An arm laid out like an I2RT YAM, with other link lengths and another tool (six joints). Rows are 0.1 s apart.
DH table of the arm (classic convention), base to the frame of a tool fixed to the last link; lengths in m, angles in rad. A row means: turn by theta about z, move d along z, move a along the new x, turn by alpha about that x. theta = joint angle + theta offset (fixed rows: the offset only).
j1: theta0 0  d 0.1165  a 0.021  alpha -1.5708
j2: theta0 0  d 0  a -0.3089  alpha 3.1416
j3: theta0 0.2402  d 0  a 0.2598  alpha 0
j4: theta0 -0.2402  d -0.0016  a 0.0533  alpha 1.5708
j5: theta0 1.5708  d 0.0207  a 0  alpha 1.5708
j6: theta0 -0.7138  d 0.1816  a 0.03  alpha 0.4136
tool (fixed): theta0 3.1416  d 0.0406  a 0  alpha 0
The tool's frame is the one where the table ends.
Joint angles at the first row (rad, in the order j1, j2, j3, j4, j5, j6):
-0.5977, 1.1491, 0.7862, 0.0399, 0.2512, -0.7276
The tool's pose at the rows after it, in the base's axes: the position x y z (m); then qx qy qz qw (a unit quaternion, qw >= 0):
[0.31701 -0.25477 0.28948 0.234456 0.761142 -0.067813 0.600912]
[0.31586 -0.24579 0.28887 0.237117 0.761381 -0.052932 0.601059]
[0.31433 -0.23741 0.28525 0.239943 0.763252 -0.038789 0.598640]
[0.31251 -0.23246 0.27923 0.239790 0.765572 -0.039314 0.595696]
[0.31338 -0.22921 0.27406 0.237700 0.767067 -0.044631 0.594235]
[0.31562 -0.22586 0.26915 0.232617 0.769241 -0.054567 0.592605]
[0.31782 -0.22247 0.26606 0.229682 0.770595 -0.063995 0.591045]
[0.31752 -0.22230 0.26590 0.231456 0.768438 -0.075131 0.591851]
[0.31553 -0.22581 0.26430 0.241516 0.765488 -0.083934 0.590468]
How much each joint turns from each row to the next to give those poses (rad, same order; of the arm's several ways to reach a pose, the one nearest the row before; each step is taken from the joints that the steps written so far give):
0.0230, -0.0183, -0.0084, -0.0211, 0.0008, 0.0156
0.0154, -0.0219, 0.0001, -0.0361, -0.0072, 0.0255
0.0136, -0.0192, -0.0055, -0.0318, -0.0078, 0.0221
0.0190, -0.0119, -0.0222, 0.0026, 0.0184, 0.0038
0.0248, -0.0002, -0.0214, 0.0204, 0.0299, -0.0011
0.0327, 0.0051, -0.0226, 0.0307, 0.0416, -0.0085
0.0350, 0.0063, -0.0139, 0.0209, 0.0454, -0.0031
0.0232, 0.0037, -0.0085, 0.0173, 0.0426, 0.0006
0.0089, 0.0093, -0.0012, 0.0048, 0.0345, 0.0126

